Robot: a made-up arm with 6 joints.
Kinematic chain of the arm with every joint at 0, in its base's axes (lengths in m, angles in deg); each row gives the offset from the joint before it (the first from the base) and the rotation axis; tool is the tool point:
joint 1: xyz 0 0 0.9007 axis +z
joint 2: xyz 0.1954 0 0 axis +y
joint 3: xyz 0 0 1.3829 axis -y
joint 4: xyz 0 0 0.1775 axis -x
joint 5: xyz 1.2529 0 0 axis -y
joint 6: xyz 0.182 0 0 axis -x
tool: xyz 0 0 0
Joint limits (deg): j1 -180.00..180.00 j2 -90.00..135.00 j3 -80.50..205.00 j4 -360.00..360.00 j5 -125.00..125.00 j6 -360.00..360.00
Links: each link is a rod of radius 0.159 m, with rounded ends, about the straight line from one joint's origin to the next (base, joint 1, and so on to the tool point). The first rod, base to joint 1, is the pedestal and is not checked.
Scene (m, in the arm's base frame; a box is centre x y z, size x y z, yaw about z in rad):
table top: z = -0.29
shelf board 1: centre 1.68 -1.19 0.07 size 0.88 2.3 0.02 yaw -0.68
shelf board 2: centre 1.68 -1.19 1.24 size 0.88 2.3 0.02 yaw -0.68
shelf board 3: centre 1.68 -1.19 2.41 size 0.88 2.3 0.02 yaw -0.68
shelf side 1: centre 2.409 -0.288 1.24 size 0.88 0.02 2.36 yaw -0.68
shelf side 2: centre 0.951 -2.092 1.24 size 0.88 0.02 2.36 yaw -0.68
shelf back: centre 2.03 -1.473 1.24 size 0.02 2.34 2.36 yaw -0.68
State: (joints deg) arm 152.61 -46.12 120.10 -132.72 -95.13 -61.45
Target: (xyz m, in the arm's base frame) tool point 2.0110 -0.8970 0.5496
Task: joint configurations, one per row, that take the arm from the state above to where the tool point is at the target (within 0.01 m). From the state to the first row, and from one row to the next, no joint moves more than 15 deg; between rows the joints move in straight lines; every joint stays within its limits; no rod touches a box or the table.
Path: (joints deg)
1: 154.22 -37.78 132.87 -133.84 -97.86 -61.45
2: 155.83 -29.44 145.64 -134.97 -100.60 -61.45
3: 157.44 -21.10 158.40 -136.09 -103.33 -61.45
4: 159.05 -12.76 171.17 -137.22 -106.07 -61.45
5: 163.46 -25.95 175.92 -138.20 -104.58 -61.45
6: 167.86 -39.13 180.68 -139.18 -103.08 -61.45
7: 172.26 -52.32 185.43 -140.17 -101.59 -61.45
8: 169.04 -57.86 170.56 -138.66 -99.25 -61.45
9: 165.81 -63.41 155.70 -137.15 -96.90 -61.45
10: 162.58 -68.96 140.83 -135.65 -94.56 -61.45
11: 159.36 -74.50 125.96 -134.14 -92.21 -61.45

